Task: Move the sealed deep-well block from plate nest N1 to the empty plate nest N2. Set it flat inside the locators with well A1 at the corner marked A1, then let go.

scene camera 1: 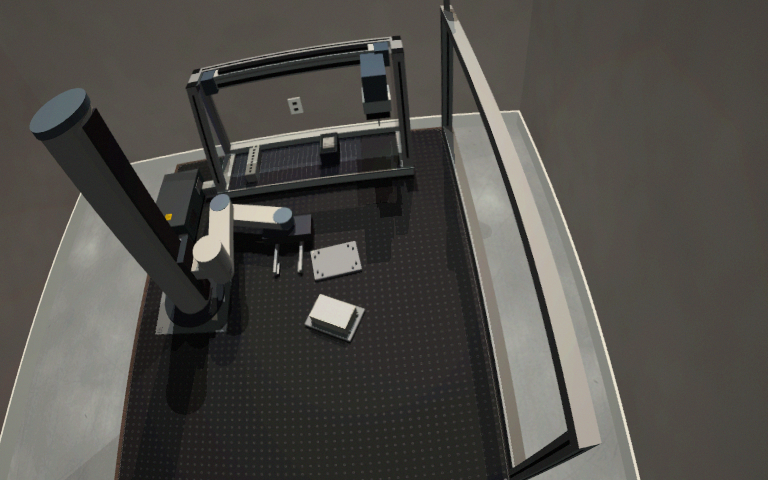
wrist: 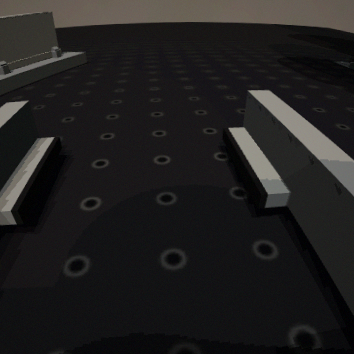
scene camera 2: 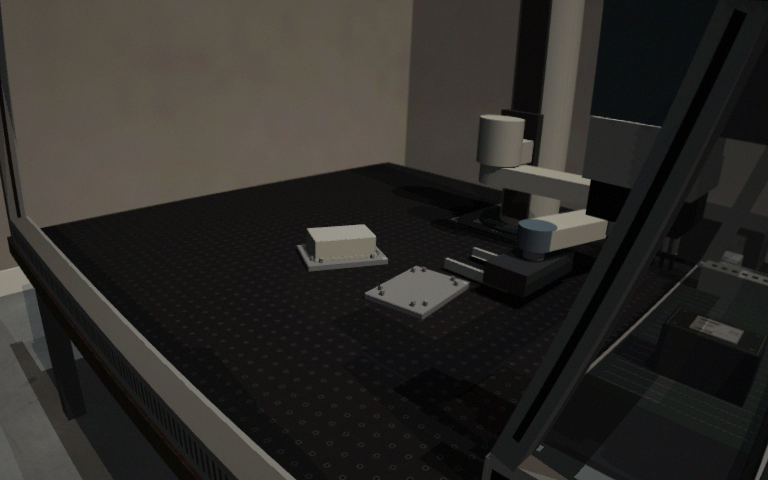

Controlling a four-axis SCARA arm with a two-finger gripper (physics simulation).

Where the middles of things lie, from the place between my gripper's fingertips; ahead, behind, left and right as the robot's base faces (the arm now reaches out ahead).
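Plate nest N2 (scene camera 2: 438, 289): 40 mm left of my hand, 170 mm ahead of it, 10 mm below it. From my hand, sealed deep-well block (scene camera 2: 333, 243): 160 mm ahead, 180 mm to the right, 20 mm above; plate nest N1 (scene camera 2: 311, 266): 160 mm ahead, 180 mm to the right, 10 mm below.
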